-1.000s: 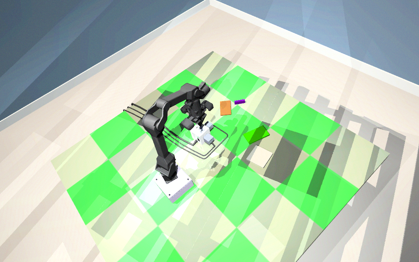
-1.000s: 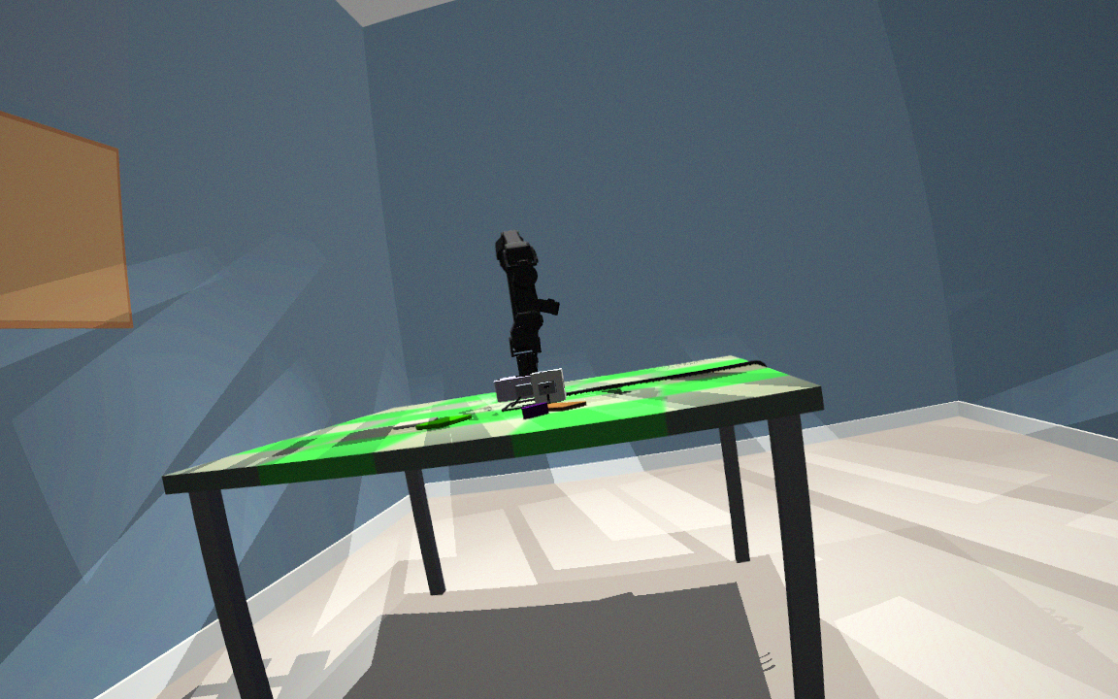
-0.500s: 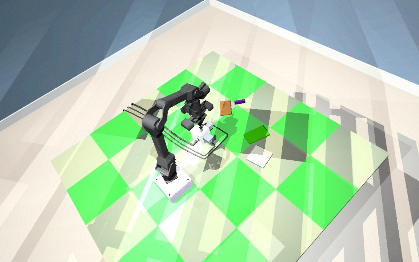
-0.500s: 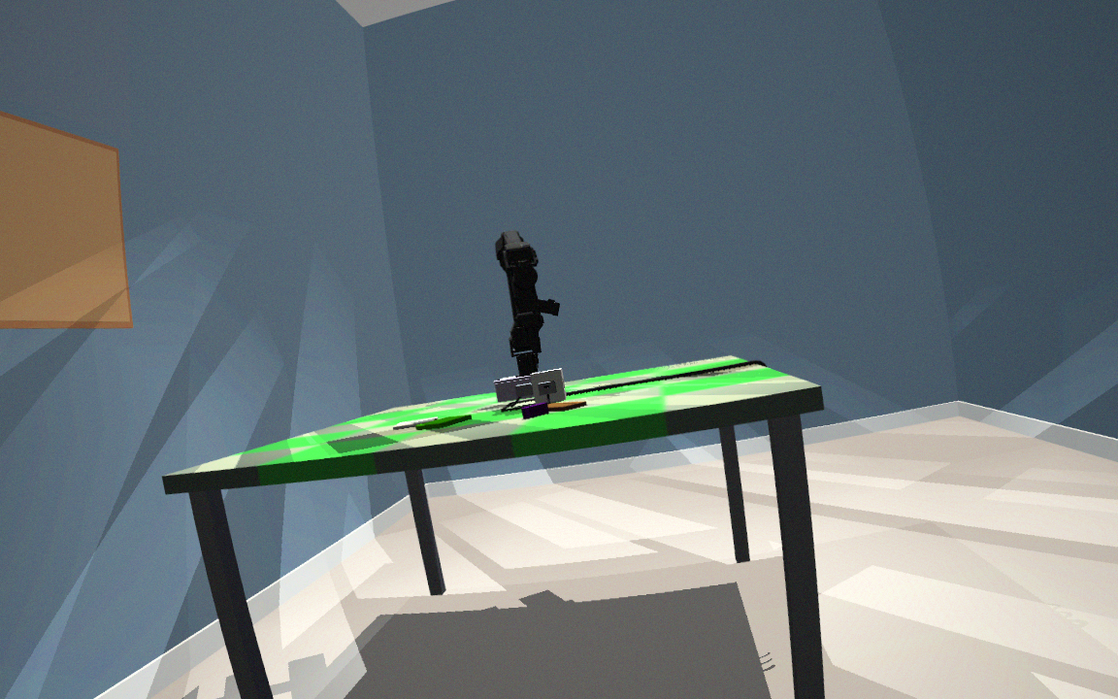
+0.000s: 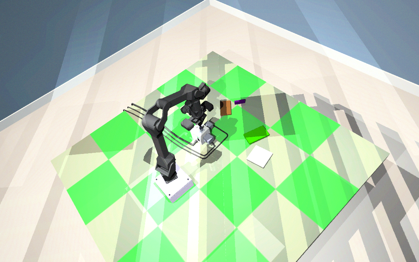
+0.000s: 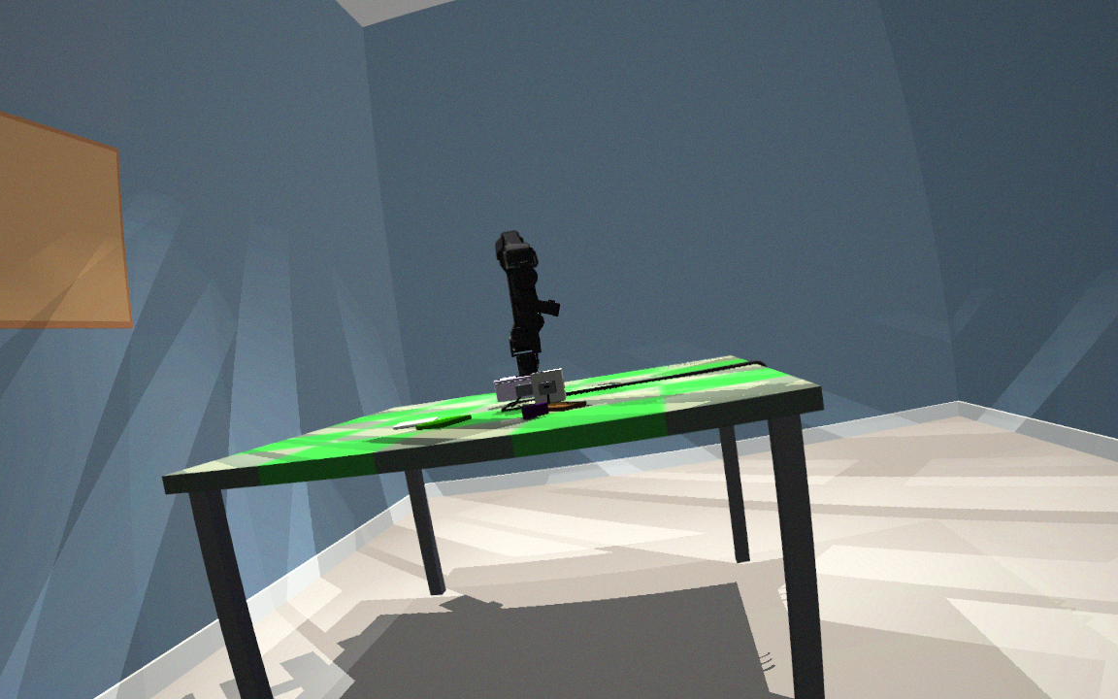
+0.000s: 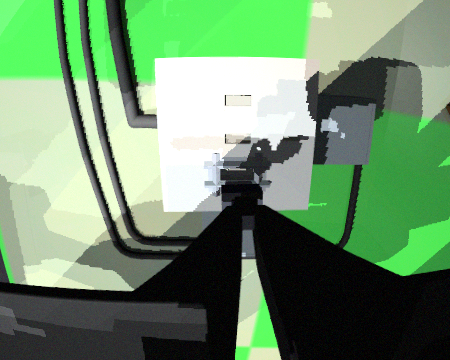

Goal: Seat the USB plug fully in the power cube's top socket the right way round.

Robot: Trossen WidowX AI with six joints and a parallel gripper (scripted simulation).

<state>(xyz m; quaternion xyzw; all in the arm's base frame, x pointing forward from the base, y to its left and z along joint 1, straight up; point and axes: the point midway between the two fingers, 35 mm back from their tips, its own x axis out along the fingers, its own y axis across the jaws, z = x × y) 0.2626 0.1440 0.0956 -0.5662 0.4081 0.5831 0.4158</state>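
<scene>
The dark USB plug is 20 mm below my gripper tip. The rest, counted from my gripper tip: green pad (250 mm ahead, 150 mm to the right, 120 mm below); then orange block (220 mm ahead, 120 mm to the left, 120 mm below); then metal socket frame (50 mm below).
</scene>
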